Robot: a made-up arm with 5 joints.
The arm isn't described. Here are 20 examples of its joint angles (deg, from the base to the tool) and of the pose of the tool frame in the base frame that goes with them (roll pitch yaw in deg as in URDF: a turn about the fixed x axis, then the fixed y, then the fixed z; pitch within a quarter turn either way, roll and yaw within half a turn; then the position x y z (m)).
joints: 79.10 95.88 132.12 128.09 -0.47
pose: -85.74 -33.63 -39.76 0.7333 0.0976 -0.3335
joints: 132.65 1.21 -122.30 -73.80 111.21
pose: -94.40 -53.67 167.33 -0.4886 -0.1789 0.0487
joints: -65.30 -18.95 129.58 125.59 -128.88
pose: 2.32 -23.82 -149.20 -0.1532 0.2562 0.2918
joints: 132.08 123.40 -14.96 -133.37 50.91
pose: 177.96 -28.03 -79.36 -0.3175 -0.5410 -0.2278
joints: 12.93 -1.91 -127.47 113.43 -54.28
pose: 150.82 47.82 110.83 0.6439 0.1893 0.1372
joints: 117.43 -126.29 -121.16 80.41 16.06
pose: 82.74 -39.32 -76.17 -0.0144 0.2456 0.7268
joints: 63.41 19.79 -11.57 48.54 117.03
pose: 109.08 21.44 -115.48 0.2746 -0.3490 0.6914
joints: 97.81 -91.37 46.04 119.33 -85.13
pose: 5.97 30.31 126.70 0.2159 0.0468 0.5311
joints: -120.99 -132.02 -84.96 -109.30 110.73
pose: 13.76 61.03 -68.87 0.4271 -0.2213 0.2041
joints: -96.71 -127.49 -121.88 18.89 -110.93
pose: -146.76 -66.64 -108.84 -0.2756 -0.3116 0.3187
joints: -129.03 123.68 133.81 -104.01 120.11
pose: -178.27 -36.14 5.30 -0.1201 -0.7284 0.0708
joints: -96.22 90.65 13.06 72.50 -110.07
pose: 159.27 17.65 19.08 -0.2973 0.0743 -0.1242
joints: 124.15 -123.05 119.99 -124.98 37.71
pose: -36.40 5.37 -148.44 0.5358 -0.6325 0.2363
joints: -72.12 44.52 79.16 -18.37 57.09
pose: -16.09 62.39 79.47 -0.8371 0.5098 -0.0384
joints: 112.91 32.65 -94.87 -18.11 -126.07
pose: -31.83 14.60 -114.47 0.1394 -0.5200 0.1074
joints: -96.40 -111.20 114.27 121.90 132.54
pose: -151.00 50.58 -116.94 -0.7063 0.1823 0.2541
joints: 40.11 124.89 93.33 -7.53 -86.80
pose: 0.38 47.59 140.54 -0.0156 0.3299 0.0157
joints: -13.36 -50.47 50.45 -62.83 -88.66
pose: -154.66 4.84 48.01 0.1291 0.4414 0.2147
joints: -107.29 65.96 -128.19 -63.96 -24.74
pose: 79.94 6.50 73.30 0.0089 0.2339 0.3398
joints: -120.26 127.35 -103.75 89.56 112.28
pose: 32.50 -35.67 -76.75 0.2275 0.0985 0.1263
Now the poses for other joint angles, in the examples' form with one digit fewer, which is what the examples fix.
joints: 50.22 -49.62 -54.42 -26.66 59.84
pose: 78.7 -66.5 -9.3 -0.226 0.170 0.784
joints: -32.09 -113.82 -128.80 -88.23 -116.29
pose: 169.0 16.6 -107.1 -0.347 0.073 0.300
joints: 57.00 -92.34 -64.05 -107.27 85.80
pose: -5.3 19.4 96.7 -0.411 0.259 0.369
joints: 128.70 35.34 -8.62 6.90 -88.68
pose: -85.0 36.1 -137.2 0.161 -0.635 0.047
